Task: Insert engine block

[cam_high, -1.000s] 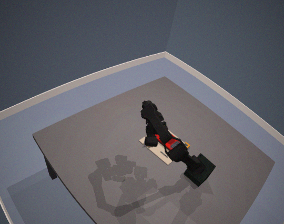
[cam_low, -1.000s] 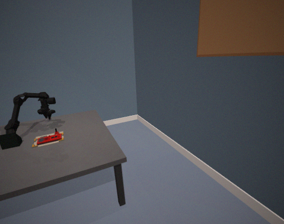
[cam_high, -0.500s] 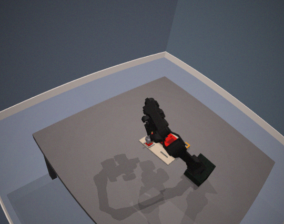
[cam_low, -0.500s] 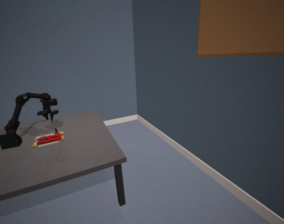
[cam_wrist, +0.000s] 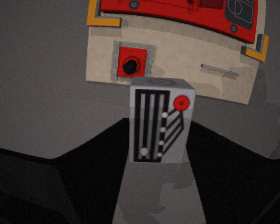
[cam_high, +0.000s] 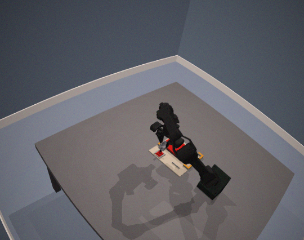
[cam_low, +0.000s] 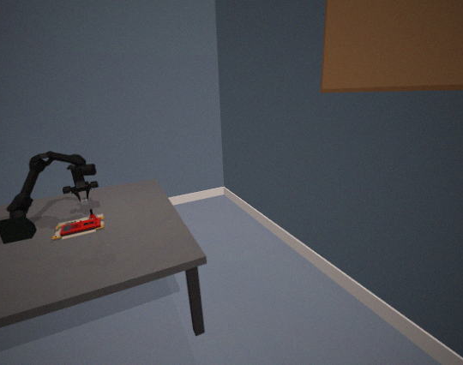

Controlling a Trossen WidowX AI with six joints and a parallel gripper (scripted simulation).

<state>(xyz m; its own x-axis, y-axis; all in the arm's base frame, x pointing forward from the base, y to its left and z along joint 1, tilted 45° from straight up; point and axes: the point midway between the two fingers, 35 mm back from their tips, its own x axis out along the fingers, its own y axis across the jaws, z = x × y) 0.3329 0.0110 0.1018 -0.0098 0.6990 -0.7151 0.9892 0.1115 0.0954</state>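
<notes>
The beige base plate lies 12 cm to the right of my gripper tip, 11 cm below it and 2 cm behind it. Round my gripper tip: grey engine block 1 cm below, 1 cm ahead.
</notes>
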